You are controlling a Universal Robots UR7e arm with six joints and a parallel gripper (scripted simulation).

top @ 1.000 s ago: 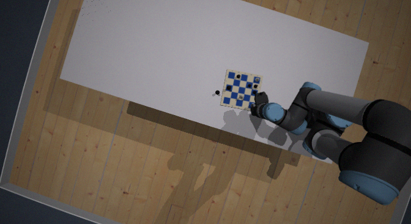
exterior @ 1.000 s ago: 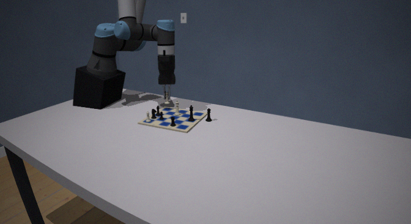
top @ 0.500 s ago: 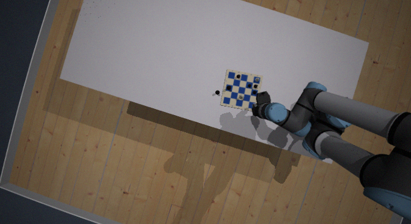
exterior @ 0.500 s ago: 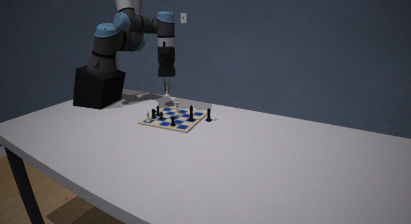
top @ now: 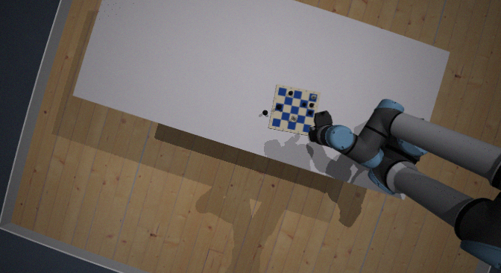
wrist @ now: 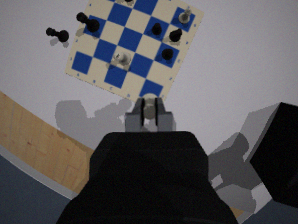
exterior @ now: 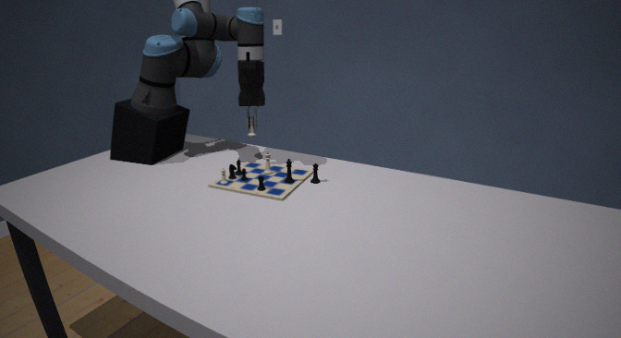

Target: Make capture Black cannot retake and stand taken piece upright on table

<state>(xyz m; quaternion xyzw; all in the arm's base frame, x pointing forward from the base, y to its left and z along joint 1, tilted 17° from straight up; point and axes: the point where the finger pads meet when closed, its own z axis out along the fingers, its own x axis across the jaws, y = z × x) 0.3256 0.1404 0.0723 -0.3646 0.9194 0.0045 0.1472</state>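
Right now my hand is 220 mm short of the black chess piece, 110 mm above it and 40 mm to the right of it. From my hand the other things lie so: white piece (10 mm below); blue-and-cream chessboard (130 mm below, 100 mm ahead, 50 mm to the right); tall black piece (170 mm ahead, 100 mm below, 20 mm to the right).
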